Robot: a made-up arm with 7 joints. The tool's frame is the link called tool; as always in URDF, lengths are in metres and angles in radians. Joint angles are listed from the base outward. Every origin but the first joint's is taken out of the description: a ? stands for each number. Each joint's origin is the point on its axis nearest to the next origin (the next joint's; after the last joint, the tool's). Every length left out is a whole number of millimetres.
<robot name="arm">
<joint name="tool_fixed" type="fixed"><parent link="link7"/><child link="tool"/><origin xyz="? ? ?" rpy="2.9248 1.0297 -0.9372"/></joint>
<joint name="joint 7" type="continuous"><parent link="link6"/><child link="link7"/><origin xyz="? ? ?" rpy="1.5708 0 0"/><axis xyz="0 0 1"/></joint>
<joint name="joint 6" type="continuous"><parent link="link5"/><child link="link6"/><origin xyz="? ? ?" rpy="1.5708 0 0"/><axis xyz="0 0 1"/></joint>
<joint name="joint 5" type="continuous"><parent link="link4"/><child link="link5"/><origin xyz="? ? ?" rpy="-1.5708 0 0"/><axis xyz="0 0 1"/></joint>
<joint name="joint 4" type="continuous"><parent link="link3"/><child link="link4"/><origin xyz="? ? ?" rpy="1.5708 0 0"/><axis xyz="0 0 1"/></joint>
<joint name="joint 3" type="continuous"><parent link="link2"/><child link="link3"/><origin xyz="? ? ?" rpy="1.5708 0 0"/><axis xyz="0 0 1"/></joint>
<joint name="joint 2" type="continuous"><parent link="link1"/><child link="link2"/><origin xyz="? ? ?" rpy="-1.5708 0 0"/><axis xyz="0 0 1"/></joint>
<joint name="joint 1" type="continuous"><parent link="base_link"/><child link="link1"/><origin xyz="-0.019 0.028 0.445" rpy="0 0 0"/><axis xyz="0 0 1"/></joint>
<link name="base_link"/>
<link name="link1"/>
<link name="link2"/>
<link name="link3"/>
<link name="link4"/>
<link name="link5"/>
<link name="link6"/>
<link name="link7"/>
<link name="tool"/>
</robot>
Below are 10 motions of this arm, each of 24 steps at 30 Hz.
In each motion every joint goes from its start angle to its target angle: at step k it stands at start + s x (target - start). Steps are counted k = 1, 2, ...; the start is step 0. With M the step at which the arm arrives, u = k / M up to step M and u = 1 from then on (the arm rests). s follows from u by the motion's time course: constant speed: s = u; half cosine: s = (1 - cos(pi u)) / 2; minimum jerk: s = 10 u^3 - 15 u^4 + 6 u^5.
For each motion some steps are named. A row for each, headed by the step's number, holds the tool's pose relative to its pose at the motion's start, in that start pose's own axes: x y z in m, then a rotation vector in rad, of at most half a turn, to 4 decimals.
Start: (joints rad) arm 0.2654 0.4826 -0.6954 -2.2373 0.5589 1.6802 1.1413
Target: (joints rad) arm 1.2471 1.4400 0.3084 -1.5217 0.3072 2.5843 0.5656
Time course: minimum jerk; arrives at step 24
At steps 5, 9, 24:
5: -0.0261 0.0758 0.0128 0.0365 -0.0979 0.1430
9: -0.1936 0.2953 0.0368 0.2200 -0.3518 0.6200
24: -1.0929 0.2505 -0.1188 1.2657 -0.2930 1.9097

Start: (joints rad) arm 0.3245 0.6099 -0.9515 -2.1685 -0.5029 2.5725 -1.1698
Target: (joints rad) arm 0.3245 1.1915 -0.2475 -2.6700 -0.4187 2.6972 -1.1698
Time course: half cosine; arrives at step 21
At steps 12, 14, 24:
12: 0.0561 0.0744 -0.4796 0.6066 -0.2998 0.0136
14: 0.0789 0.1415 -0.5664 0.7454 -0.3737 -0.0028
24: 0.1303 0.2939 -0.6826 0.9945 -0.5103 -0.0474

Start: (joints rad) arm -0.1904 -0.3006 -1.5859 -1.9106 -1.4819 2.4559 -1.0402
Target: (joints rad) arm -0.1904 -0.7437 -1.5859 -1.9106 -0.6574 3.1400 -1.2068
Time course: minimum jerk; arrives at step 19
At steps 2, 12, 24:
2: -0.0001 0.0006 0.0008 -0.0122 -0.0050 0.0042
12: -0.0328 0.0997 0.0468 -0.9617 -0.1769 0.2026
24: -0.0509 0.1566 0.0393 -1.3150 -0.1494 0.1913

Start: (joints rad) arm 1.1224 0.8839 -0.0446 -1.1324 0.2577 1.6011 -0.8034
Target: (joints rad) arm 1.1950 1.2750 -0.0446 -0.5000 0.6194 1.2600 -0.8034
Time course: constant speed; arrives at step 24
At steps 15, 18, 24:
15: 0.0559 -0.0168 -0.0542 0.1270 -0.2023 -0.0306
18: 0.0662 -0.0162 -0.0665 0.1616 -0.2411 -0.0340
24: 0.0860 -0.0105 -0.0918 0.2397 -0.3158 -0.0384

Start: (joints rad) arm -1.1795 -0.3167 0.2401 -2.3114 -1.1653 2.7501 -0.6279
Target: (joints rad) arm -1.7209 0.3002 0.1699 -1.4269 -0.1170 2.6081 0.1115
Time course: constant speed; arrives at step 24
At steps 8, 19, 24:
8: -0.1489 0.0879 0.1309 -0.5610 0.0842 -0.4946
19: -0.2750 0.3147 0.2961 -1.3636 0.2783 -1.0854
24: -0.2911 0.4392 0.3593 -1.7471 0.3800 -1.2977

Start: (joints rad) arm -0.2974 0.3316 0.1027 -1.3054 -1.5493 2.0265 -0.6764
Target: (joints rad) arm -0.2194 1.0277 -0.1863 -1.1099 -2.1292 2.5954 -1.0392
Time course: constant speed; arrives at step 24
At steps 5, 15, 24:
5: 0.0179 -0.0114 -0.1132 0.1611 0.0259 0.1918
15: 0.0870 0.0061 -0.3381 0.5064 0.0540 0.6263
24: 0.1740 0.0727 -0.5225 0.8280 0.0525 1.0732

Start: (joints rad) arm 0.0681 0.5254 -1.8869 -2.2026 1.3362 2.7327 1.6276
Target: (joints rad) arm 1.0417 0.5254 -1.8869 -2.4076 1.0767 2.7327 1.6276
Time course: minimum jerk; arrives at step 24
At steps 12, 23, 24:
12: -0.1657 -0.1285 0.2084 0.2722 0.2227 0.3825
23: -0.2215 -0.3283 0.4098 0.6095 0.4301 0.7321
24: -0.2215 -0.3286 0.4100 0.6100 0.4304 0.7325

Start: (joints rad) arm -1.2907 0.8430 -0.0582 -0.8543 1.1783 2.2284 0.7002
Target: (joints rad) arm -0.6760 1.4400 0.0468 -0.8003 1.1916 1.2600 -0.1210
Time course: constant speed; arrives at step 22
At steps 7, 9, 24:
7: -0.2921 -0.0352 -0.0045 0.2558 0.5507 0.0893
9: -0.3741 -0.0481 0.0114 0.3337 0.7054 0.0894
24: -0.8144 -0.1782 0.2695 0.7652 1.6345 -0.2255

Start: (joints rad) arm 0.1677 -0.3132 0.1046 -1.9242 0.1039 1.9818 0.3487
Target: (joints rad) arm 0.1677 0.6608 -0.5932 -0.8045 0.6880 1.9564 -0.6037
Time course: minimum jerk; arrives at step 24
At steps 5, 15, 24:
5: 0.0007 -0.0400 -0.0005 0.0134 -0.0270 -0.0238
15: -0.0077 -0.3407 0.0366 0.1057 -0.2428 0.1437
24: 0.0166 -0.3607 0.0137 0.2428 -0.2481 0.3903

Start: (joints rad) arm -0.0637 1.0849 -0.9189 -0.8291 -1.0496 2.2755 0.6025
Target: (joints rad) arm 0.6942 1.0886 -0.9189 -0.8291 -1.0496 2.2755 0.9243
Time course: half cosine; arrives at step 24
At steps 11, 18, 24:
11: 0.2813 -0.1037 0.0851 -0.2386 -0.2887 -0.0241
18: 0.5209 -0.1711 0.2517 -0.4432 -0.5815 -0.0795
24: 0.5929 -0.1858 0.3267 -0.5077 -0.6872 -0.1059

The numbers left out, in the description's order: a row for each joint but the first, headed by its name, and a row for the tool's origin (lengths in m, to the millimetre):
tool: 0.004 0.024 0
joint 7: 0.089 -0.036 0
joint 6: -0.025 0.002 0
joint 5: -0.152 0.616 0
joint 4: 0.04 -0.052 0
joint 3: 0.007 -0.275 0
joint 2: -0.01 0.01 0

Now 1 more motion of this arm.
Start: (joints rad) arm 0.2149 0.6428 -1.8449 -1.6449 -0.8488 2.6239 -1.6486
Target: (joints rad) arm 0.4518 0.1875 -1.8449 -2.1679 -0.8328 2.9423 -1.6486
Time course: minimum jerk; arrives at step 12
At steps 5, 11, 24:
5: 0.0056 -0.0255 -0.1141 -0.1684 -0.1160 0.1607
11: 0.1051 -0.1558 -0.2902 -0.4941 -0.3255 0.5056
24: 0.1063 -0.1570 -0.2912 -0.4967 -0.3271 0.5085

